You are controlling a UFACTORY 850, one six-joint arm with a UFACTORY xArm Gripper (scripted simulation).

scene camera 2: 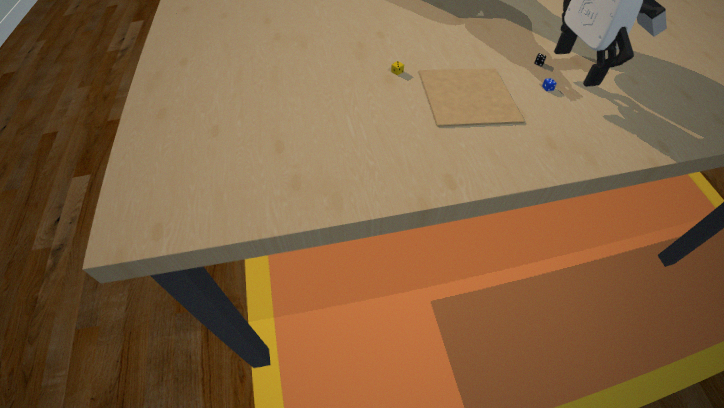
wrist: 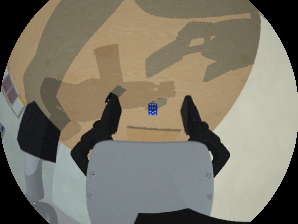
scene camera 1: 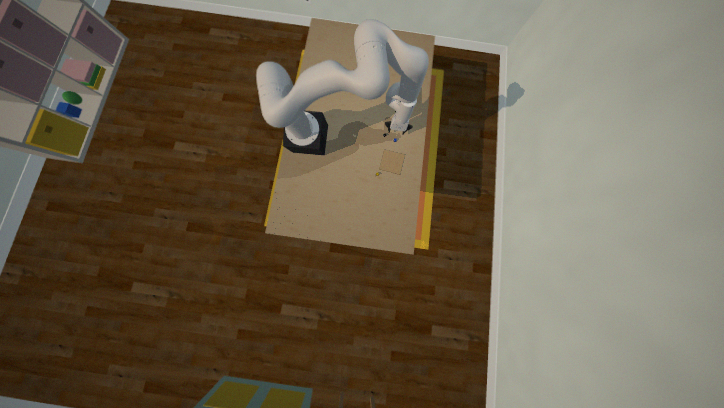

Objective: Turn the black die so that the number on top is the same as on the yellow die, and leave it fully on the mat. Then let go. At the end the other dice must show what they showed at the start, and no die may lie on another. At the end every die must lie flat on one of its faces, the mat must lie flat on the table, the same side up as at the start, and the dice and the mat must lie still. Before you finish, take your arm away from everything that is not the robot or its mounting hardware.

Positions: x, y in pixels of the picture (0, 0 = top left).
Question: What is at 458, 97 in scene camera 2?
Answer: A tan mat.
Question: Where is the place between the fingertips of my gripper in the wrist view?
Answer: At 151, 102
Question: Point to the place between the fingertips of my gripper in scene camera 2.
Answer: At 575, 68
